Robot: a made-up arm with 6 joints. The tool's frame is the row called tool. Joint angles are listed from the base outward.
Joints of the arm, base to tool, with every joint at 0 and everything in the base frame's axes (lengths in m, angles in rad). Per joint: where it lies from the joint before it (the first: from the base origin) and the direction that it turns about. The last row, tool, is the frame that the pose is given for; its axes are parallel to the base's.
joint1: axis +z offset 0 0 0.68
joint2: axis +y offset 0.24 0 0
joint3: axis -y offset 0 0 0.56
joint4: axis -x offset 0 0 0.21
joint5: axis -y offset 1.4 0 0
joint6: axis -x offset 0.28 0 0
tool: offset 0 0 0
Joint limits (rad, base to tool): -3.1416..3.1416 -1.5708..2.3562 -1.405..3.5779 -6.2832..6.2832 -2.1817..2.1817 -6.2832..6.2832
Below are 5 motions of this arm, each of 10 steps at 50 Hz.
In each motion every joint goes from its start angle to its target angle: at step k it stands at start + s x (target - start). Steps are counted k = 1, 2, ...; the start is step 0. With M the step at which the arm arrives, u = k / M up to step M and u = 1 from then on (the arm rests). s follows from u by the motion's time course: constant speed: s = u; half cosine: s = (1 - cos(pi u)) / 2; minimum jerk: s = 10 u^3 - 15 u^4 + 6 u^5.
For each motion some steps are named. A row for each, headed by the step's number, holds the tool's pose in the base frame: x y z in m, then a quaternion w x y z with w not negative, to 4 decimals.
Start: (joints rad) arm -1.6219 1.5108 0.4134 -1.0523 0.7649 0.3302
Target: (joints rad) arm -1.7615 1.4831 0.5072 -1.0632 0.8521 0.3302
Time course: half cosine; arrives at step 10
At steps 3, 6, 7, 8, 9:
3: -0.3175 -1.8135 -0.5402 0.3290 0.2455 0.0128 -0.9117
6: -0.4465 -1.8531 -0.4669 0.2987 0.2182 -0.0237 -0.9288
7: -0.4877 -1.8627 -0.4434 0.2888 0.2093 -0.0348 -0.9336
8: -0.5207 -1.8693 -0.4245 0.2809 0.2021 -0.0435 -0.9372
9: -0.5420 -1.8731 -0.4123 0.2758 0.1974 -0.0490 -0.9395

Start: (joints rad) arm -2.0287 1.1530 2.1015 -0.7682 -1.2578 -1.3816
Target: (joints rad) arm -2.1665 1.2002 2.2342 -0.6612 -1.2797 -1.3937
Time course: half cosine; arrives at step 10
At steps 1, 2, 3, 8, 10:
1: -0.5474 -1.5161 2.1263 0.4573 0.6497 -0.4369 -0.4218
2: -0.5608 -1.5049 2.1286 0.4559 0.6446 -0.4409 -0.4269
3: -0.5814 -1.4873 2.1319 0.4537 0.6366 -0.4471 -0.4348
8: -0.7017 -1.3683 2.1516 0.4364 0.5837 -0.4848 -0.4836
10: -0.7168 -1.3510 2.1541 0.4336 0.5762 -0.4897 -0.4900

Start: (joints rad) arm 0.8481 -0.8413 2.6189 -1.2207 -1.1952 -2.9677
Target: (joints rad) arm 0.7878 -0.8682 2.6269 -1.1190 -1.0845 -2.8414
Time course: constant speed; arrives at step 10
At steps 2, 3, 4, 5, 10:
2: -1.2320 -1.0047 0.4581 0.0601 0.1369 0.4292 0.8907
3: -1.2380 -1.0003 0.4530 0.0573 0.1352 0.4197 0.8957
4: -1.2440 -0.9959 0.4480 0.0544 0.1334 0.4100 0.9006
5: -1.2499 -0.9914 0.4428 0.0516 0.1316 0.4002 0.9054
10: -1.2782 -0.9687 0.4163 0.0377 0.1222 0.3502 0.9279

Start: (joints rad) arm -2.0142 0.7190 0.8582 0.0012 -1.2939 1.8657
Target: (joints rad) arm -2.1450 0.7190 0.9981 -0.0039 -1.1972 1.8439
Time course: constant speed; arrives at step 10
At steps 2, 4, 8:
2: -0.9410 -1.8544 1.2909 0.6252 -0.0893 0.7458 -0.2123
4: -0.9884 -1.8283 1.3346 0.6126 -0.0937 0.7482 -0.2368
8: -1.0789 -1.7690 1.4224 0.5852 -0.1024 0.7524 -0.2846

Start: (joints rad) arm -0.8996 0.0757 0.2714 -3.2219 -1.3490 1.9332
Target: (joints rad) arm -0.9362 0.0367 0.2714 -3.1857 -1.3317 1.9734
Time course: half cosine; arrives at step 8
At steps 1, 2, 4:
1: 0.9892 -1.2837 1.9977 0.6781 0.1346 -0.7167 0.0921
2: 0.9818 -1.2830 2.0036 0.6794 0.1301 -0.7165 0.0904
4: 0.9577 -1.2802 2.0227 0.6837 0.1154 -0.7156 0.0848

